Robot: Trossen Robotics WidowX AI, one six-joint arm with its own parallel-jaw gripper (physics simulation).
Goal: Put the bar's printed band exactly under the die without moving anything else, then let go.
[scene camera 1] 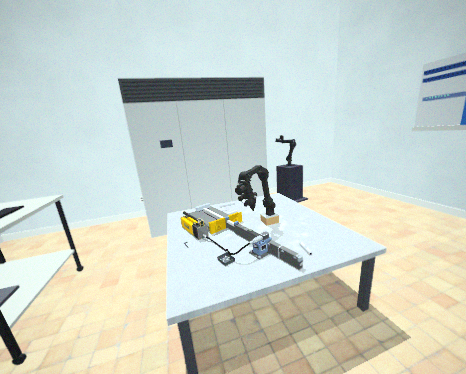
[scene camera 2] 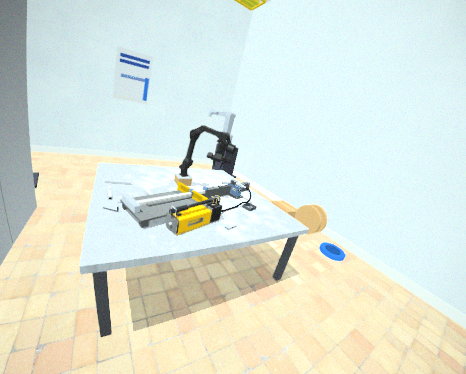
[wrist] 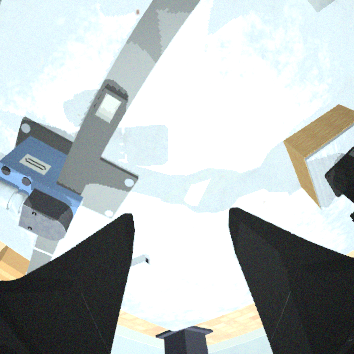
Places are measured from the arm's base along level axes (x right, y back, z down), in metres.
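Pixels of known places: gripper, fingertip midpoint: (scene camera 1: 254, 209) (scene camera 2: 216, 167) (wrist: 180, 219); arm's base, origin of the base link: (scene camera 1: 270, 213) (scene camera 2: 183, 175) (wrist: 345, 172).
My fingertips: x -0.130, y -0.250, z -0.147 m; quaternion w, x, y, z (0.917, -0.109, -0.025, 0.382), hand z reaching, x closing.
Observation:
For each thing: its top centre in the pictures, then the offset to it from my fingertips. "spot": a spot on its surface instead.
- blue unit, surface spot: (wrist: 45, 162) spot: dx -0.150, dy -0.084, dz +0.168 m
- unit's dark rounded block, surface spot: (wrist: 47, 212) spot: dx -0.154, dy -0.047, dz +0.100 m
- thin pale line, surface spot: (wrist: 42, 252) spot: dx -0.297, dy -0.018, dz +0.140 m
- grey machine, surface spot: (scene camera 2: 192, 220) spot: dx +0.438, dy -0.399, dz +0.154 m
- small dark box, surface spot: (scene camera 1: 226, 258) spot: dx -0.109, dy -0.299, dz +0.214 m
- white rod, middle of its top: (wrist: 123, 272) (scene camera 1: 305, 246) dx -0.323, dy +0.159, dz +0.195 m
A long dark grey bar (scene camera 1: 290, 255) (scene camera 2: 217, 192) (wrist: 132, 62) runs across the table and through a blue unit (scene camera 1: 261, 247) (scene camera 2: 236, 190) (wrist: 45, 162) on a grey base plate. The unit's dark rounded block (wrist: 47, 212) shows in the wrist view; I cannot tell which part is the die. A thin pale line (wrist: 42, 252) crosses the bar beyond the unit; I cannot tell if it is the printed band. My gripper (scene camera 1: 253, 206) (scene camera 2: 216, 158) (wrist: 180, 219) is partly open, empty, and hangs above the table, apart from the bar, on the arm-base side in the wrist view.
A yellow and grey machine (scene camera 1: 194, 227) (scene camera 2: 192, 220) adjoins the bar's far end. A black cable runs to a small dark box (scene camera 1: 226, 258) (scene camera 2: 249, 206). The arm stands on a wooden block (scene camera 1: 270, 220) (scene camera 2: 183, 180) (wrist: 320, 130). A white rod (scene camera 1: 305, 248) lies beside the bar.

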